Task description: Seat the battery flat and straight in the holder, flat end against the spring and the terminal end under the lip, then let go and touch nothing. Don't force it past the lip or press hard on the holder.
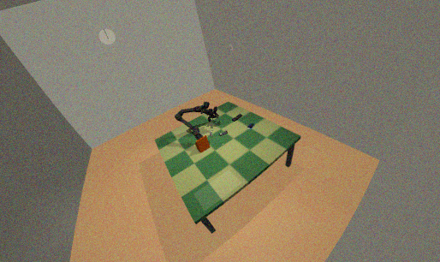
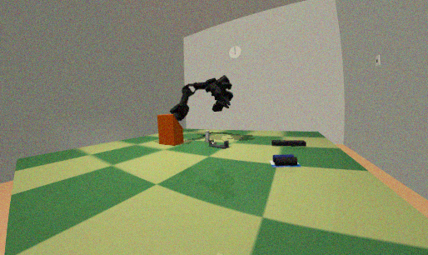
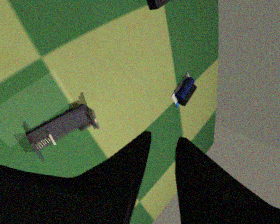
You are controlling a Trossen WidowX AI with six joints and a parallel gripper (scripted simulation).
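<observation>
Right now my gripper tip is 150 mm past the battery, 10 mm to the right of it and 170 mm above it. Round my gripper tip: remote 290 mm ahead, 50 mm to the left, 190 mm below.
</observation>
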